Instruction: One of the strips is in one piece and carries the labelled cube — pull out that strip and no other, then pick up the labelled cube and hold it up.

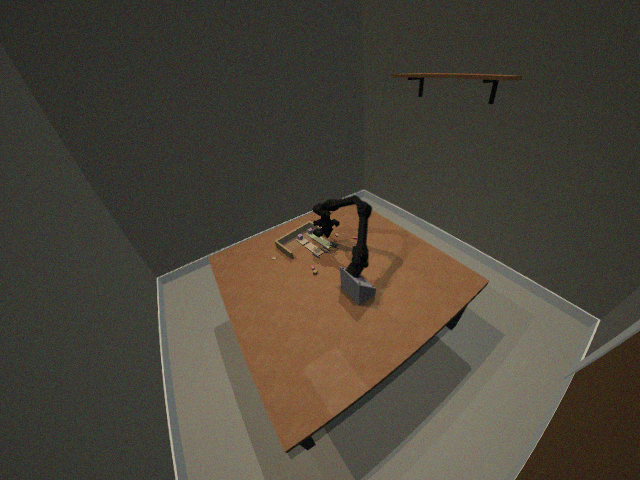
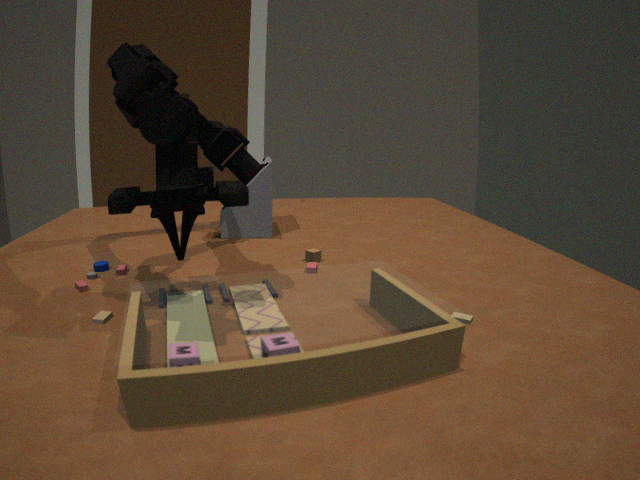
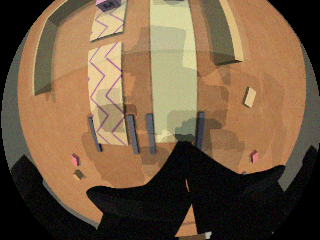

Observation:
My gripper (image 2: 180, 259) is shut, holding nothing.
My gripper also shows in image 3 (image 3: 182, 145).

